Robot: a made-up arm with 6 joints. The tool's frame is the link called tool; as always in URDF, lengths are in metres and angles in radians.
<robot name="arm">
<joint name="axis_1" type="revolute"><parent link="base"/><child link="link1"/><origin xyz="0.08 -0.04 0.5" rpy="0 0 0"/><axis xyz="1 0 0"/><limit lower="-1.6" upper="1.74" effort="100" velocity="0.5"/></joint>
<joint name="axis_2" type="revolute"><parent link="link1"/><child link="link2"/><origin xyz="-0.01 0.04 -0.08" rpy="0 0 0"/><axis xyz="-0.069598 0.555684 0.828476"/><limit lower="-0.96" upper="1.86" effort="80" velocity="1.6"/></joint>
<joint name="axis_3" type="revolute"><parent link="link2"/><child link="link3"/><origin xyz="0.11 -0.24 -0.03" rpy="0 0 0"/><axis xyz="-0.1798 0.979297 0.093"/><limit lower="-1.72" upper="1.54" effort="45" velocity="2.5"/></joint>
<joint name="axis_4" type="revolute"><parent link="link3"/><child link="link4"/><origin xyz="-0.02 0.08 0.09" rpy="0 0 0"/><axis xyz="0 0 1"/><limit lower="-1.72" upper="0.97" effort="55" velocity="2.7"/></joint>
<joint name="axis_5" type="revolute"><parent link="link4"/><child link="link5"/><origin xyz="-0.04 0.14 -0.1" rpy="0 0 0"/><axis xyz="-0.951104 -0.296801 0.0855"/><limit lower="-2.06" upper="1.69" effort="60" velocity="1.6"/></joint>
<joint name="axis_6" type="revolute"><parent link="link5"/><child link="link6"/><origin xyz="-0.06 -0.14 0.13" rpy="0 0 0"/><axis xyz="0 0 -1"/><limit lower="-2.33" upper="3.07" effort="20" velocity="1.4"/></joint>
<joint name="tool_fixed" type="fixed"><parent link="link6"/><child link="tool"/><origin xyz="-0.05 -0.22 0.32" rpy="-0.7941 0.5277 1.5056"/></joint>
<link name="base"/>
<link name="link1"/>
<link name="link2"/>
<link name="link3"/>
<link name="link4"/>
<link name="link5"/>
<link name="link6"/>
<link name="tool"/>
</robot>
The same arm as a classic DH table. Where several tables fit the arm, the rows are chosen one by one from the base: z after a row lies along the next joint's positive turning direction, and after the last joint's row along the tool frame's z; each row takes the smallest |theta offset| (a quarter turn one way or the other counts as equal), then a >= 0, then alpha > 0; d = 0 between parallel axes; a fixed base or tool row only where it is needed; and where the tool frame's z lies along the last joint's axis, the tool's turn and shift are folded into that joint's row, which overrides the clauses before.
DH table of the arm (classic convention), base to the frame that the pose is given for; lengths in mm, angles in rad. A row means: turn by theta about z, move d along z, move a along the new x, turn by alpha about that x. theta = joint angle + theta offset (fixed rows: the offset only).
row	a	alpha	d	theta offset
base (fixed)	40	-1.5708	500	-1.5708
axis_1	-77.8	1.6405	66.9	-0.5908
axis_2	-65	0.8844	-48.6	-1.394
axis_3	5.2	-1.4777	-172.2	-0.0412
axis_4	145.6	-1.4852	-17.4	-1.4499
axis_5	-115.8	-1.6564	95.8	0
axis_6	-215.5	2.2213	-492.4	0.8272
tool (fixed)	0	0	-84.1	0.6851
Joint limits (rad, base to tool): -1.6..1.74 -0.96..1.86 -1.72..1.54 -1.72..0.97 -2.06..1.69 -2.33..3.07

